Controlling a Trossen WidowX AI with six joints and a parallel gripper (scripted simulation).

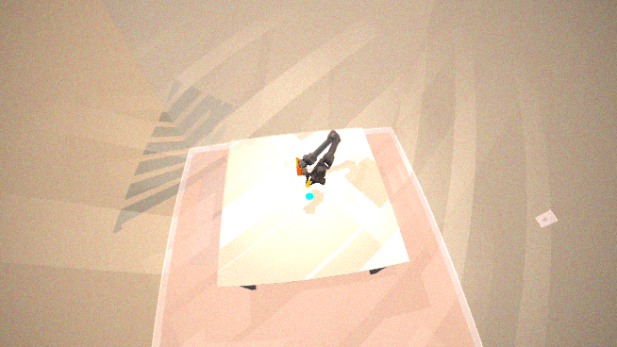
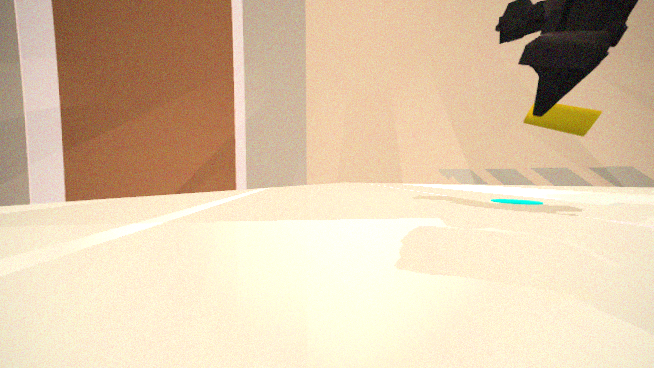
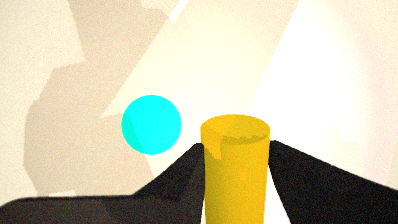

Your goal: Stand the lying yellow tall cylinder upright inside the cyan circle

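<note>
My gripper tip is now 3 cm short of the cyan circle and 13 cm above it. Round my gripper tip: yellow cylinder: 2 cm behind, 1 cm to the left, 1 cm below.
</note>
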